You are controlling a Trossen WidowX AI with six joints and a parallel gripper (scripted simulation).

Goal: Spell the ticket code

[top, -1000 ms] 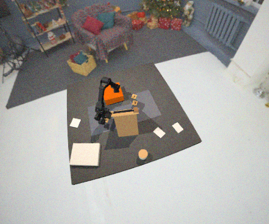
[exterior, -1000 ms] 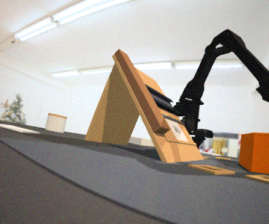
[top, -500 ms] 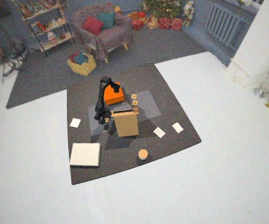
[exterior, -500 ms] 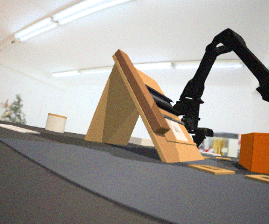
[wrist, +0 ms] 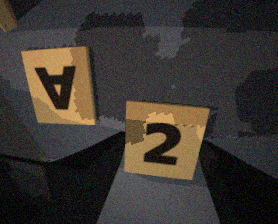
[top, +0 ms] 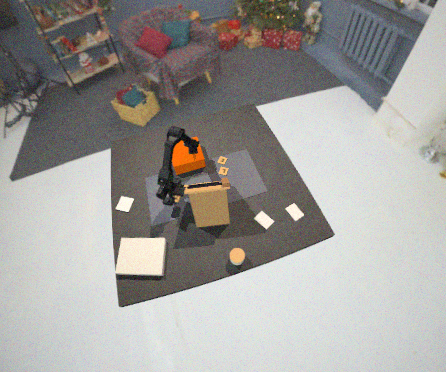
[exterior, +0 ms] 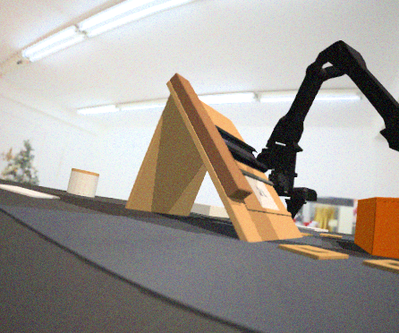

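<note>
Now: gripper tip 3 cm past the white ticket, 21 cm to the right of it and 7 cm below it. The rest, counted from my gripper tip: small cylinder 45 cm ahead, 32 cm to the left, 2 cm above.
</note>
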